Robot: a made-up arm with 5 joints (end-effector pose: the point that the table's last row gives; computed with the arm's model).
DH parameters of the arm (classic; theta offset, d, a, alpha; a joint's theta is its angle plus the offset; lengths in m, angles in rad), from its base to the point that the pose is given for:
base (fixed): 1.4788 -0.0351 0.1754 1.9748
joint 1: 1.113 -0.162 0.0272 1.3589
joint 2: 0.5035 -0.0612 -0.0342 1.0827
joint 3: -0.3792 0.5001 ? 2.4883
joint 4: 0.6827 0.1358 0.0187 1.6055
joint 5: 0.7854 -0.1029 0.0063 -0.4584
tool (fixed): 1.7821 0.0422 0 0
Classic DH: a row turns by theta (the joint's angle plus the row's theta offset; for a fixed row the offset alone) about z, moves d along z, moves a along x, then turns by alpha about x.
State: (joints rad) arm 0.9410 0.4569 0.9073 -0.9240 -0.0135
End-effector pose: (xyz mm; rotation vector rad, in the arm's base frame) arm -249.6 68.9 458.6 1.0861 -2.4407 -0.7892
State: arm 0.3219 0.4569 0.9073 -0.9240 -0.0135
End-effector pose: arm -224.7 296.9 467.5 1.0775 -2.2183 -0.0359
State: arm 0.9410 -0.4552 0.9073 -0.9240 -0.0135
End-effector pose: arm -497.3 285.9 254.8 -0.8293 2.7770 -0.1002
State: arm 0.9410 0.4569 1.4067 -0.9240 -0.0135
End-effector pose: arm -172.8 52.4 460.9 1.5356 -1.9754 -0.6558
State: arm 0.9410 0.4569 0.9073 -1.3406 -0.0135
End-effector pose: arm -227.5 79.3 447.3 1.1842 -1.9821 -0.7978
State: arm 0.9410 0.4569 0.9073 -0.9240 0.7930
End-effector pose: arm -259.3 75.4 468.7 0.0764 -2.2568 -0.8430
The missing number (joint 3, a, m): -0.0959
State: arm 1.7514 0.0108 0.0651 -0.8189 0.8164
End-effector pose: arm -467.0 164.0 344.2 1.3521 1.7081 1.9946
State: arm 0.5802 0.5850 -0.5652 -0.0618 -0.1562
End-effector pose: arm -307.1 393.2 399.2 0.7740 2.2601 -0.4547
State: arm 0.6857 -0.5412 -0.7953 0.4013 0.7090
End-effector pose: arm -379.0 519.1 21.0 0.9490 0.2143 0.3966
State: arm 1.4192 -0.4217 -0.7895 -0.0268 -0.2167
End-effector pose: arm -341.4 484.0 256.3 1.7239 1.0322 -0.1794
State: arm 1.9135 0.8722 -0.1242 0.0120 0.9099
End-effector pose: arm -325.9 -142.2 310.6 -2.0887 -1.1809 -1.8458
